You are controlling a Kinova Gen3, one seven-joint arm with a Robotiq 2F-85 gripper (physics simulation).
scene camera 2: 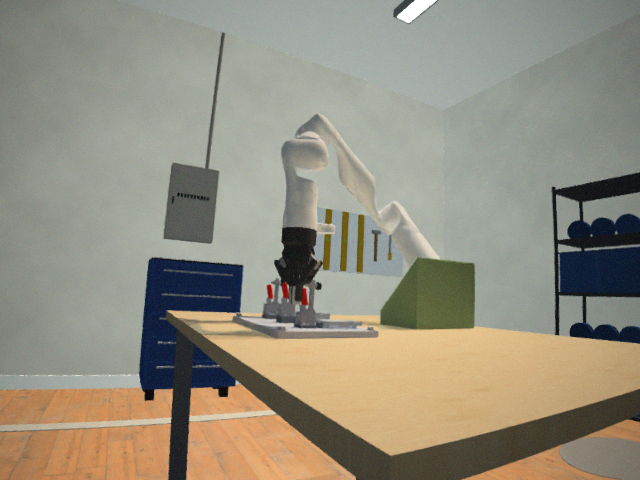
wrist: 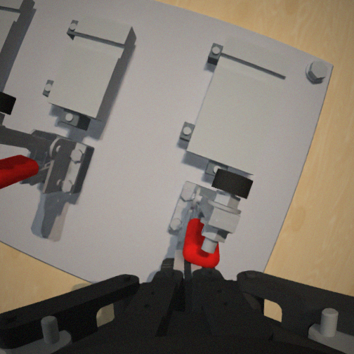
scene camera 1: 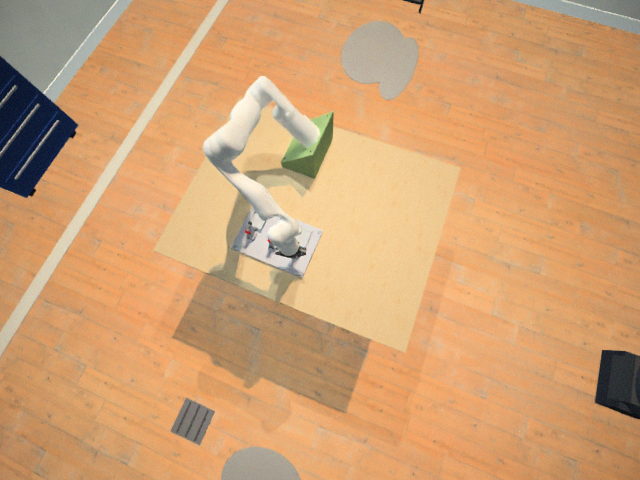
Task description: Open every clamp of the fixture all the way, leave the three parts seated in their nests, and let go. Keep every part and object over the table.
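Pixels of known places: gripper, fingertip midpoint: (scene camera 2: 294, 304); arm's base at its link origin: (scene camera 2: 431, 273) (scene camera 1: 311, 139).
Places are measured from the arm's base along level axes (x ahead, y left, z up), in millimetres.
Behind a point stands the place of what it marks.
Observation:
The grey fixture plate (scene camera 1: 256, 253) {x 529, y -114, z -148 mm} (scene camera 2: 330, 334) {x 468, y 127, z -155 mm} (wrist: 145, 140) lies on the table. Three flat grey parts sit in nests: a right one (wrist: 227, 117), a smaller middle one (wrist: 87, 72) and a left one (wrist: 6, 25), partly out of the wrist view. The right clamp's red handle (wrist: 201, 252) (scene camera 2: 304, 296) {x 496, y 66, z -82 mm} stands up, its arm raised and its black tip (wrist: 232, 183) beside the part's near edge. The middle clamp's red handle (wrist: 17, 170) and the far clamp's red handle (scene camera 1: 248, 231) {x 462, y -155, z -67 mm} also show. My gripper (wrist: 187, 265) (scene camera 2: 296, 299) {x 513, y 55, z -99 mm} is shut and empty, close behind the right handle; contact is unclear.
A green wedge-shaped block (scene camera 1: 302, 155) {x 84, y -20, z -9 mm} (scene camera 2: 444, 294) {x -1, y 48, z -62 mm} stands on the table (scene camera 1: 382, 217) {x 215, y 389, z -164 mm} (scene camera 2: 465, 382) {x 556, y 504, z -163 mm} under the arm's base. The fixture lies near one table edge. A blue drawer cabinet (scene camera 2: 191, 310) and a black shelf rack (scene camera 2: 555, 258) stand beyond the table.

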